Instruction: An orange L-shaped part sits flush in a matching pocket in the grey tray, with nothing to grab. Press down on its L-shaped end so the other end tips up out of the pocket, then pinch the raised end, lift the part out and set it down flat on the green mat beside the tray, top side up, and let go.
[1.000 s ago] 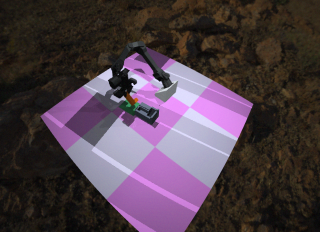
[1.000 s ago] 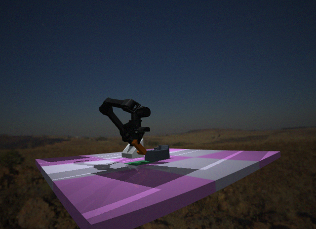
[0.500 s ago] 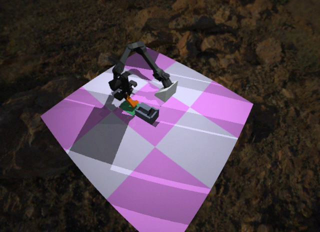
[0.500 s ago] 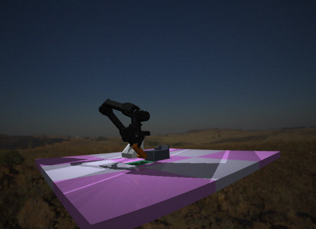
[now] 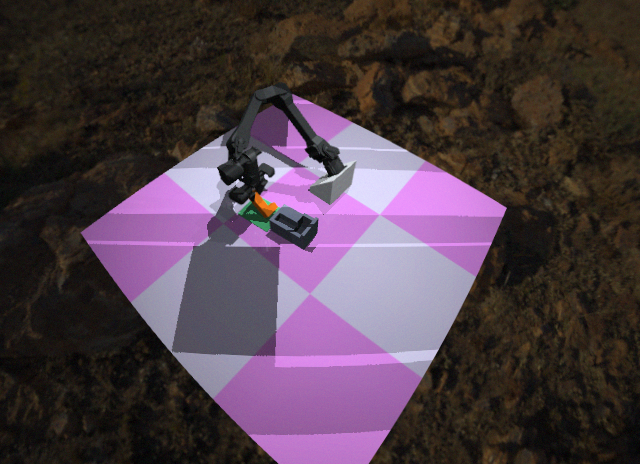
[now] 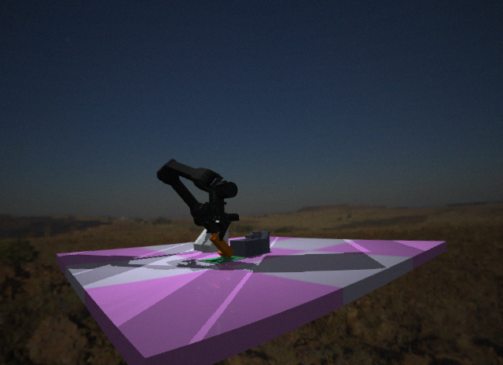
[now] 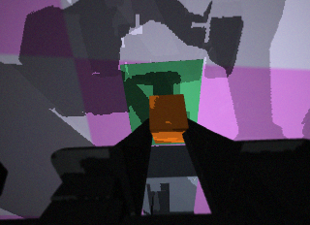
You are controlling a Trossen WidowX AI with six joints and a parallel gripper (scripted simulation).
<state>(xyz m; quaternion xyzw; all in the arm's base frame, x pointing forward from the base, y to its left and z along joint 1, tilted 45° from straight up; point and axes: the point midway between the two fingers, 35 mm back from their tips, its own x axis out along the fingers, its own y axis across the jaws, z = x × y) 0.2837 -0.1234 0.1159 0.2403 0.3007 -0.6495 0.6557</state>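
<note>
Right now the orange L-shaped part is 3 cm to the left of my gripper tip, 3 cm below it and 2 cm behind it. The rest, counted from my gripper tip: green mat (9 cm below, 2 cm to the left).
</note>
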